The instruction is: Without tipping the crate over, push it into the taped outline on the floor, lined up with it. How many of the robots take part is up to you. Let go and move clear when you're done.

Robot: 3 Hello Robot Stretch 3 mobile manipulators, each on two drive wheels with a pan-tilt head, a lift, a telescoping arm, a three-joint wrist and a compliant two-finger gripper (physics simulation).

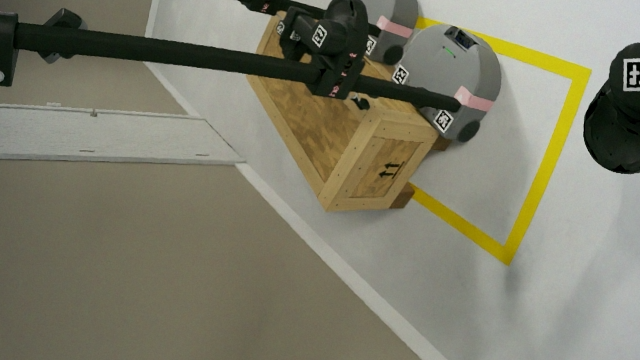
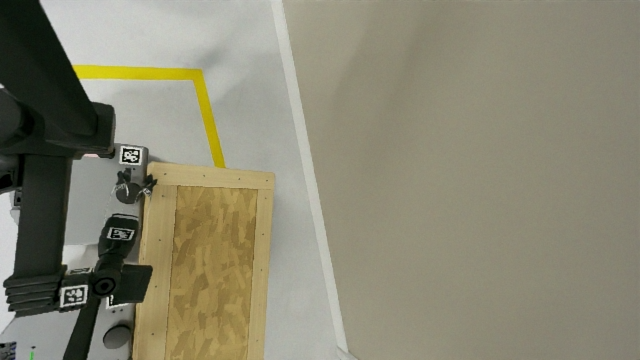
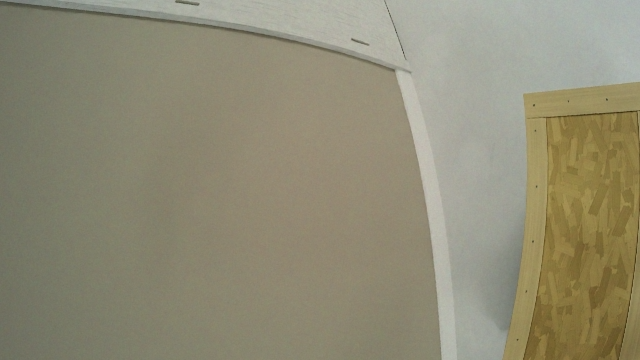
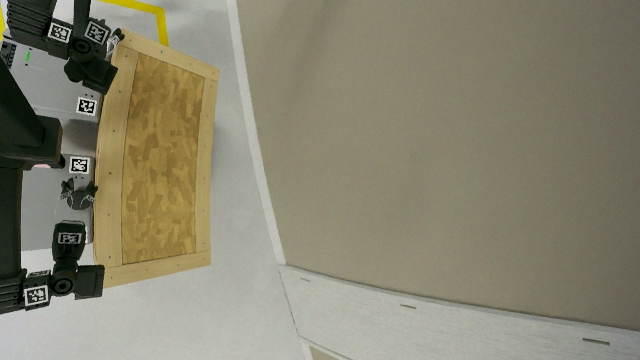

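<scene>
The wooden crate [image 1: 310, 115] [image 2: 215, 270] [image 3: 590, 225] [image 4: 160, 160] stands upright on wooden runners, overlapping one side of the yellow taped outline [image 1: 542, 160] [image 2: 135, 73] [image 4: 161, 30]. Part of the outline is hidden by the crate and robots. The r2 gripper [image 2: 136, 176] is open and empty beside the crate's top edge near one corner. The r3 gripper [image 4: 79, 184] is open and empty beside the same long edge. The r1 gripper's fingers do not show.
The r2 base [image 1: 450, 75] stands inside the outline, close against the crate's long side, with the r3 base [image 1: 395, 22] beside it. A beige wall [image 1: 200, 260] [image 2: 450, 175] [image 3: 225, 190] [image 4: 425, 150] with white skirting runs along the crate's other side. A white panel [image 1: 115, 132] adjoins it.
</scene>
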